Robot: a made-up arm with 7 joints. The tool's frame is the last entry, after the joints. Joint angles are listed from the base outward. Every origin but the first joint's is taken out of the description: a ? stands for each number. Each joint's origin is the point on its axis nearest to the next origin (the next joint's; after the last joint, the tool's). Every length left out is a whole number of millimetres.
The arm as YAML. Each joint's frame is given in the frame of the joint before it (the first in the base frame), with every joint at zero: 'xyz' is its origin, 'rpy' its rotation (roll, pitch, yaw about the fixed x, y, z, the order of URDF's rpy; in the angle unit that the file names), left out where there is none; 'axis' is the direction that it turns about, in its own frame. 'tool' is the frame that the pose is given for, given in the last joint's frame.
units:
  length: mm
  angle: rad
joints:
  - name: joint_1
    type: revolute
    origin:
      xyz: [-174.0, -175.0, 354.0]
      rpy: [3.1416, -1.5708, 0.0]
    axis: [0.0, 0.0, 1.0]
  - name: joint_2
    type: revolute
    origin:
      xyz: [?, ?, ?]
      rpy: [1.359, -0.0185, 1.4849]
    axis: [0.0, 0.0, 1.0]
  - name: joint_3
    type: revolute
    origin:
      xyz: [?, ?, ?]
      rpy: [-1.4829, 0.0, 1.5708]
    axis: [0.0, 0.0, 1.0]
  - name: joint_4
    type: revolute
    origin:
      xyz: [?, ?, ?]
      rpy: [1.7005, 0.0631, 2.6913]
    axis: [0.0, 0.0, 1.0]
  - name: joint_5
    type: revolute
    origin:
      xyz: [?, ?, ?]
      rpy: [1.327, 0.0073, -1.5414]
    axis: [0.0, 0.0, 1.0]
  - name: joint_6
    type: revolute
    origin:
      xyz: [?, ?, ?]
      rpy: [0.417, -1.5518, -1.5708]
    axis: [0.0, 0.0, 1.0]
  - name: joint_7
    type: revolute
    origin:
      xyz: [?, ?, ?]
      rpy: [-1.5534, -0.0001, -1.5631]
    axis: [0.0, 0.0, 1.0]
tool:
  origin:
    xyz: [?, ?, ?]
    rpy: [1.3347, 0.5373, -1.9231]
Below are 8 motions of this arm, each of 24 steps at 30 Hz.
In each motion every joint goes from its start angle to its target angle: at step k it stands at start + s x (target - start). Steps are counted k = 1, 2, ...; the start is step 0. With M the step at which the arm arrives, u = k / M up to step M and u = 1 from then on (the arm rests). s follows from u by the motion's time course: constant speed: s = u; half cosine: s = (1 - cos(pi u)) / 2; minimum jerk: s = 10 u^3 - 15 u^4 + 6 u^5.
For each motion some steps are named. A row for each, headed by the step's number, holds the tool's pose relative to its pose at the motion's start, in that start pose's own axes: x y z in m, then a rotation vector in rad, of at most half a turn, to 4 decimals.
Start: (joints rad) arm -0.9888 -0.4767 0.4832 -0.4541 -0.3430 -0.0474 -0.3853
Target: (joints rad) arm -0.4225 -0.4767 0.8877 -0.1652 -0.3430 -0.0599 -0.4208
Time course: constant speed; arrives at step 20
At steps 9, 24:
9: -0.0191 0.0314 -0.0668 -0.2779 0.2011 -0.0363
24: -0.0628 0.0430 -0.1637 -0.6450 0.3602 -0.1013

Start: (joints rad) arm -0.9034 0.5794 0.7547 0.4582 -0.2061 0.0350 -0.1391
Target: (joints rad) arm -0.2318 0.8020 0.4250 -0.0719 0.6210 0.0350 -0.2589
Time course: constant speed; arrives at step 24
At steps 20, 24:
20: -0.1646 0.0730 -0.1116 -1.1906 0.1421 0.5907
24: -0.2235 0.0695 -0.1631 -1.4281 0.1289 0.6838

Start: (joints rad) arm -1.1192 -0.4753 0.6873 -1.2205 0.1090 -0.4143 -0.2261
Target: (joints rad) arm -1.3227 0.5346 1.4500 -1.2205 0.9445 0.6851 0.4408
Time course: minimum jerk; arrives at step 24
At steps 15, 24:
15: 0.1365 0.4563 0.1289 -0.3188 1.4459 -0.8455
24: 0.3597 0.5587 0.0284 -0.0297 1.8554 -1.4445

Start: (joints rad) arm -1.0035 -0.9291 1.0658 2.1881 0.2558 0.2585 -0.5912
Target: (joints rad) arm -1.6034 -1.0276 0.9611 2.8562 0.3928 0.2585 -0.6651
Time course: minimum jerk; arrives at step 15
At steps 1, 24:
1: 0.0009 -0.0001 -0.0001 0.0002 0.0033 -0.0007
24: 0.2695 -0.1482 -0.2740 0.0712 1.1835 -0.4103

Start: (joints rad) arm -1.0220 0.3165 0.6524 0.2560 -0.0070 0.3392 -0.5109
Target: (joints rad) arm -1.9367 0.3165 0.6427 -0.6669 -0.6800 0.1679 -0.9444
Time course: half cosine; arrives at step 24
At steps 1, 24:
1: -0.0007 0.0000 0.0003 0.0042 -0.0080 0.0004
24: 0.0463 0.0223 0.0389 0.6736 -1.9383 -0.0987

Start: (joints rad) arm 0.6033 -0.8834 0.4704 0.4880 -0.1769 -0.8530 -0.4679
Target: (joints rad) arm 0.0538 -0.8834 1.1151 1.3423 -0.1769 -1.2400 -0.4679
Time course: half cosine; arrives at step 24
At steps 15, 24:
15: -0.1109 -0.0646 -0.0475 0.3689 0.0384 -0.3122
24: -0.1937 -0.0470 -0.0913 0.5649 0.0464 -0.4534

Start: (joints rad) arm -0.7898 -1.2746 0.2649 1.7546 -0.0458 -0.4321 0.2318
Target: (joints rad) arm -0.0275 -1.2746 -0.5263 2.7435 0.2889 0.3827 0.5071
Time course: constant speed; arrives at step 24
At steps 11, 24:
11: -0.0087 -0.1524 0.1010 0.5370 0.6865 0.2607
24: -0.0055 -0.4177 0.1446 1.2168 1.3996 0.7494

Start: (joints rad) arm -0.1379 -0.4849 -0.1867 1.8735 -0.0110 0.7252 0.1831
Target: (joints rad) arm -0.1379 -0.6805 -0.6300 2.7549 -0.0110 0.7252 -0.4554
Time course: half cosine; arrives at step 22
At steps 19, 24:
19: 0.3058 -0.0160 0.3280 0.5127 0.5092 -0.5376
24: 0.3262 -0.0213 0.3321 0.5274 0.5282 -0.5785

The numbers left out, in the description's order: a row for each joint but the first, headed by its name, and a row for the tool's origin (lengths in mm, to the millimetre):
joint_2: -421.0 -66.0 0.0
joint_3: 14.0 129.0 0.0
joint_4: 31.0 140.0 0.0
joint_5: -83.0 -154.0 0.0
joint_6: 326.0 -286.0 0.0
joint_7: -39.0 -166.0 0.0
tool: 61.0 -87.0 0.0

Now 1 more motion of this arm.
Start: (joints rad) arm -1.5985 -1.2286 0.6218 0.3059 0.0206 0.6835 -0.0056
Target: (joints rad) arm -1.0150 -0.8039 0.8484 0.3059 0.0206 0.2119 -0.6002
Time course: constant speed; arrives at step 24
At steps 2, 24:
2: 0.0262 0.0022 -0.0122 -0.0041 -0.1238 -0.0538
24: 0.2863 -0.0497 -0.0516 -0.3537 -1.4148 -0.5051

